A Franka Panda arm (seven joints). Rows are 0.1 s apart.
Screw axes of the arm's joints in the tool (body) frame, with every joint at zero. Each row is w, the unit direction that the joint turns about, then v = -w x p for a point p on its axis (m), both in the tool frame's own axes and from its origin. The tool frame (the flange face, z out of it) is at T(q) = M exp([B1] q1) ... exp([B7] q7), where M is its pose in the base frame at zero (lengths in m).
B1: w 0 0 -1 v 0 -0.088 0
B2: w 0 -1 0 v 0.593 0 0.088
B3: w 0 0 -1 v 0 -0.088 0
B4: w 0 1 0 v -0.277 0 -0.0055
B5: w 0 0 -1 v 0 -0.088 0
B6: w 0 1 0 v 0.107 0 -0.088
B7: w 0 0 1 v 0 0 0
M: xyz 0.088 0 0.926 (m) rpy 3.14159 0 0 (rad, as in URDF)
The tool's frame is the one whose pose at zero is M.
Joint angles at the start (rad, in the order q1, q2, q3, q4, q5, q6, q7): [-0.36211, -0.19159, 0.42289, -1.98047, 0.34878, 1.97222, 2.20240]
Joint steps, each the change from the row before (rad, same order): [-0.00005, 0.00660, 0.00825, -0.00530, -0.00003, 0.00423, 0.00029]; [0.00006, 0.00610, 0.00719, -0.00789, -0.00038, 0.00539, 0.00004]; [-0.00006, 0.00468, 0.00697, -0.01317, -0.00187, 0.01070, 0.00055]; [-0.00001, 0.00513, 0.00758, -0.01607, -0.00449, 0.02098, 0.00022]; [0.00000, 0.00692, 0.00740, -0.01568, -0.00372, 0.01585, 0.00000]
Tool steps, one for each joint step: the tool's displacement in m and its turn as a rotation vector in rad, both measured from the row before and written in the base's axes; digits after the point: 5 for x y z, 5 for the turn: [0.00082, 0.00364, -0.00565, 0.00050, 0.00798, 0.00628]; [0.00051, 0.00299, -0.00653, -0.00006, 0.00880, 0.00520]; [0.00006, 0.00244, -0.00796, -0.00238, 0.00761, 0.00304]; [0.00056, 0.00220, -0.00864, -0.00533, 0.00073, 0.00203]; [0.00027, 0.00219, -0.00973, -0.00387, 0.00690, 0.00336]
